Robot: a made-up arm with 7 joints. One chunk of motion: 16 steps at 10 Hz.
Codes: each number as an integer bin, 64 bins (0 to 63) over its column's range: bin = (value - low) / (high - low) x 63, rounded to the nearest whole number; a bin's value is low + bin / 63 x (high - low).
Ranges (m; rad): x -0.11..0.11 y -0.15..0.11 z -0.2..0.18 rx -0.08..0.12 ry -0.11..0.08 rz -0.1..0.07
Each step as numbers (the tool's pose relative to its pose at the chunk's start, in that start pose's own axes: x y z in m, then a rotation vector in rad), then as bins.
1 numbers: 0.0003 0.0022 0.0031 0.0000 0.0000 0.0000
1 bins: 32 37 34 25 36 37
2 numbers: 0.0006 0.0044 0.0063 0.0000 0.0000 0.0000
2 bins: 32 37 34 25 36 37
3 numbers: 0.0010 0.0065 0.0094 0.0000 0.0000 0.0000
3 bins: 32 38 35 25 36 37
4 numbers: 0.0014 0.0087 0.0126 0.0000 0.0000 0.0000
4 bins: 32 38 35 25 36 37
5 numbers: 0.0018 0.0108 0.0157 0.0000 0.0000 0.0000
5 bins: 32 39 36 25 36 37
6 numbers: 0.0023 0.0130 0.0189 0.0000 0.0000 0.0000
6 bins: 32 39 36 25 36 37
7 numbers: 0.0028 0.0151 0.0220 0.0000 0.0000 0.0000
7 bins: 32 40 37 25 36 37
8 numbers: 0.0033 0.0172 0.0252 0.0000 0.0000 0.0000
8 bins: 32 41 37 25 36 37
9 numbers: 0.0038 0.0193 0.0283 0.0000 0.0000 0.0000
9 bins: 33 41 38 25 36 37
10 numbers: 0.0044 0.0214 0.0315 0.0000 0.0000 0.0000
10 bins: 33 42 38 25 36 37
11 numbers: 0.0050 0.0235 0.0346 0.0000 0.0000 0.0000
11 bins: 33 42 39 25 36 37
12 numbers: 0.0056 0.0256 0.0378 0.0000 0.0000 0.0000
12 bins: 33 43 39 25 36 37
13 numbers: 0.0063 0.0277 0.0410 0.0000 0.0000 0.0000
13 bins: 33 43 40 25 36 37
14 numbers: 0.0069 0.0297 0.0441 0.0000 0.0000 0.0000
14 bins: 33 44 40 25 36 37
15 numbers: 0.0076 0.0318 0.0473 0.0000 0.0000 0.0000
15 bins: 34 44 41 25 36 37
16 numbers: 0.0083 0.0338 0.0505 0.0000 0.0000 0.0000
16 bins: 34 45 42 25 36 37
